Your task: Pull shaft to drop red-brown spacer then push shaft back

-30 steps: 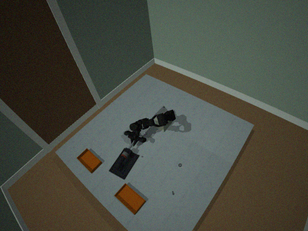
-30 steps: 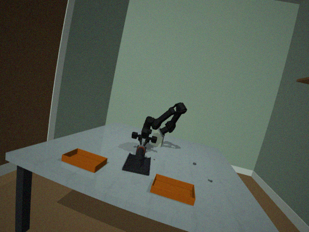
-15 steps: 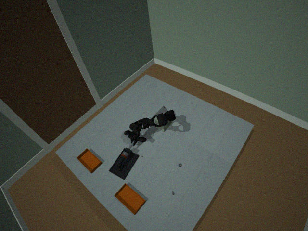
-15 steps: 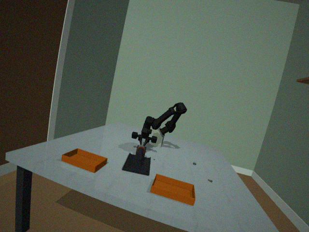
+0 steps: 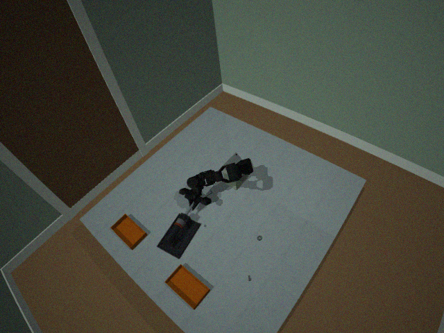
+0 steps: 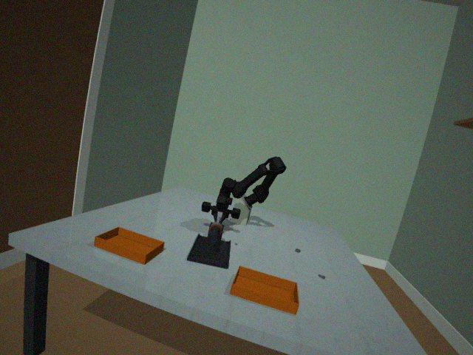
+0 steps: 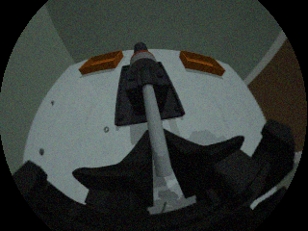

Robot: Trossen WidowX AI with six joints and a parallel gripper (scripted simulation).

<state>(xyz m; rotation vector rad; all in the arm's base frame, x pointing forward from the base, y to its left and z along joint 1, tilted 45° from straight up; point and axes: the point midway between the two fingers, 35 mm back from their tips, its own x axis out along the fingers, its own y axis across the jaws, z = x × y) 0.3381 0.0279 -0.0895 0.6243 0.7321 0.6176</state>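
The shaft lies 5 cm ahead of my gripper tip, 2 cm above it and 1 cm to the left of it. From my gripper tip the other things lie so: red-brown spacer: 12 cm ahead, 4 cm to the left, 2 cm above; base plate: 15 cm ahead, 5 cm to the left, 1 cm below.
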